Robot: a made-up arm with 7 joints. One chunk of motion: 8 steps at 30 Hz.
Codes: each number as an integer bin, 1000 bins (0 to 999) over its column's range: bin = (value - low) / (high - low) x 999, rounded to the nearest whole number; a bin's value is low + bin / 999 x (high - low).
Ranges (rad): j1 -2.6..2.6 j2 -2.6..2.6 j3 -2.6..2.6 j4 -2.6..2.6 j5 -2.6..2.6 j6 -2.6..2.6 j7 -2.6..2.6
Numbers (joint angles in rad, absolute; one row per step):
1: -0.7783 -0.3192 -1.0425 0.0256 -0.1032 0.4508 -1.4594
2: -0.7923 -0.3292 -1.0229 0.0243 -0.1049 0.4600 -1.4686
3: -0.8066 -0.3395 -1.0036 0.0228 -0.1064 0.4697 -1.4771
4: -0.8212 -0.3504 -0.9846 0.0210 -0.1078 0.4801 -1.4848
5: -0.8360 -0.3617 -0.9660 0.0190 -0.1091 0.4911 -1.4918
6: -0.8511 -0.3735 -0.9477 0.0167 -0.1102 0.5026 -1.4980
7: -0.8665 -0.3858 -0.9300 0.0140 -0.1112 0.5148 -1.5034
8: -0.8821 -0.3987 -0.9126 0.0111 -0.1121 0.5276 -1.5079
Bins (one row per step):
1: 350 438 299 504 480 586 219
2: 347 436 303 504 479 588 217
3: 345 434 307 504 479 590 216
4: 342 432 310 504 479 592 214
5: 339 430 314 503 479 594 213
6: 336 428 317 503 478 596 212
7: 333 425 321 502 478 598 211
8: 330 423 324 502 478 601 210

